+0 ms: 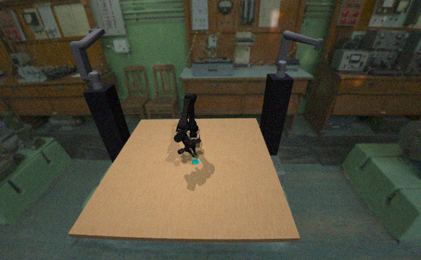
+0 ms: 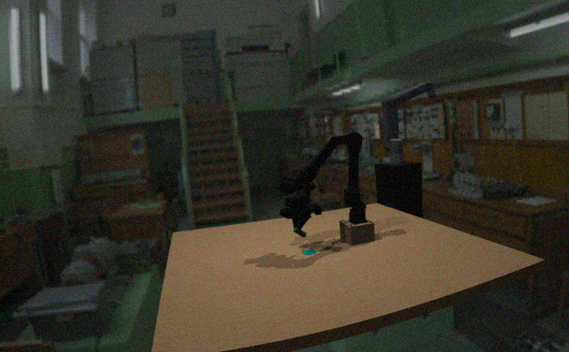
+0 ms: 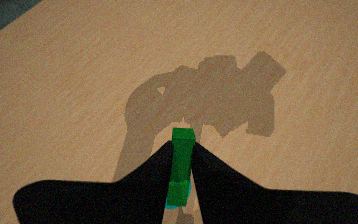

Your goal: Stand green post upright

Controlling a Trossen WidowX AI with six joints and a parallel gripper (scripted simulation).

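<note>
Now: gripper tip 50 mm past the cyan circle, 10 mm to the left of it and 110 mm above it. From my gripper tip the other things lie so: green post 10 mm behind, 10 mm to the right, 10 mm below.
</note>
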